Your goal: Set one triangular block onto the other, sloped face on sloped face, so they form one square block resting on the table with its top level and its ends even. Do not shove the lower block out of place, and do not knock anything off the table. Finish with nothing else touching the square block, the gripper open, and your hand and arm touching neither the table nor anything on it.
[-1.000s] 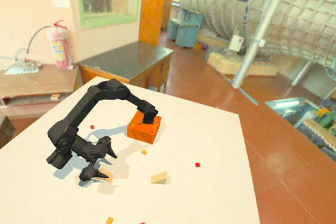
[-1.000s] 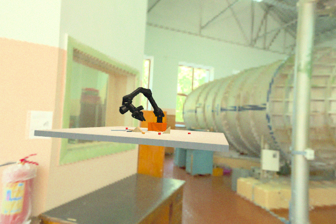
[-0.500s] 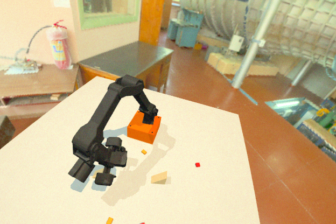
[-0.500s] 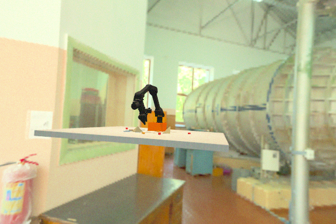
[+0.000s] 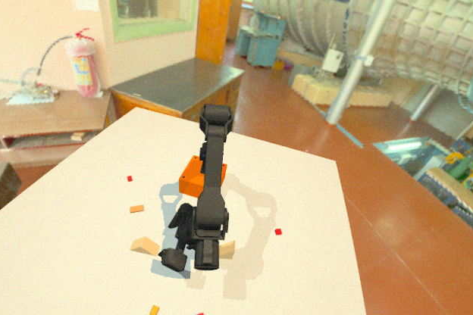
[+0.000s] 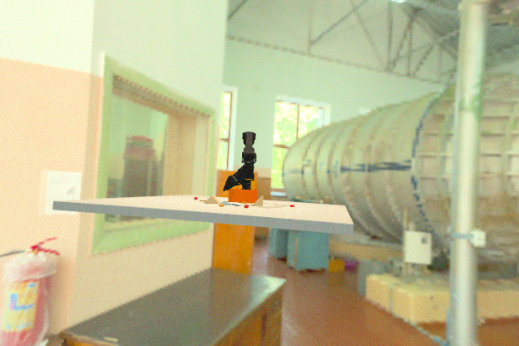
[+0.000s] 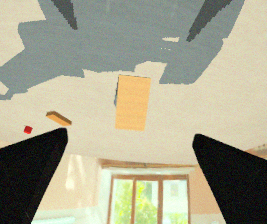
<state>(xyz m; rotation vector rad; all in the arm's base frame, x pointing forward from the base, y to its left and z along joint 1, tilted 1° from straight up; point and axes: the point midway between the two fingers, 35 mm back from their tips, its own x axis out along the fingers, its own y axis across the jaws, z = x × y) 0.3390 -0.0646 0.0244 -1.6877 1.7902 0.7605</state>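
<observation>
Right now the tan triangular block is 7 cm to the right of my gripper tip and 6 cm below it.
</observation>
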